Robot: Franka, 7 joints.
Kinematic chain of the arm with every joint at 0, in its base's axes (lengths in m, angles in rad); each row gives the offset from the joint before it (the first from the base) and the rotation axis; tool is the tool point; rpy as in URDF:
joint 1: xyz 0 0 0.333 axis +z
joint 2: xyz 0 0 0 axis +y
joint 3: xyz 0 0 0.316 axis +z
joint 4: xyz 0.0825 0 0 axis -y
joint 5: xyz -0.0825 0 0.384 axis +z
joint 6: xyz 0 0 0 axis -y
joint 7: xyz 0.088 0 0 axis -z
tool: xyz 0 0 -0.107 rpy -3.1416 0 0
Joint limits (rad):
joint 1: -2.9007..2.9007
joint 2: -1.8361..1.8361
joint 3: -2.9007..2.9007
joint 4: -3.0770..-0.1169
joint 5: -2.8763..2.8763
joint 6: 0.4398..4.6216
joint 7: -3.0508..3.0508
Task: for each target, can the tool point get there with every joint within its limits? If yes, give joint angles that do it. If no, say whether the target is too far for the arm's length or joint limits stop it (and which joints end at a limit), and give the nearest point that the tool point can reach.
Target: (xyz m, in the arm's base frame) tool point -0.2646 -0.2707 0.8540
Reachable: yes | joints -1.7376 1.3753 -2.4197 -1.6166 1.3831 3.9523 1.0253
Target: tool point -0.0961 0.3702 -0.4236
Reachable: no: joint limits stop it (at a limit: joint 2) | nearest point -0.0932 0.3589 -0.3535 | short by 0.071 m
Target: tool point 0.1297 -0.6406 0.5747
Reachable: yes | joints -0.2559 0.7019 -1.3447 -1.7583 0.8219 3.2095 1.7875
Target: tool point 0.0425 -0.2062 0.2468
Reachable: yes | joints 0.9330 -0.1226 -2.0379 -2.7292 -0.4779 1.0150 -0.5960
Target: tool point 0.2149 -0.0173 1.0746
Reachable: yes | joints 1.6155 0.3489 -2.1193 -0.7442 -1.4820 1.2963 -1.5052
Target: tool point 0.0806 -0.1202 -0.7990
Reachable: no: too far | nearest point 0.1159 -0.1729 -0.3554 | short by 0.448 m
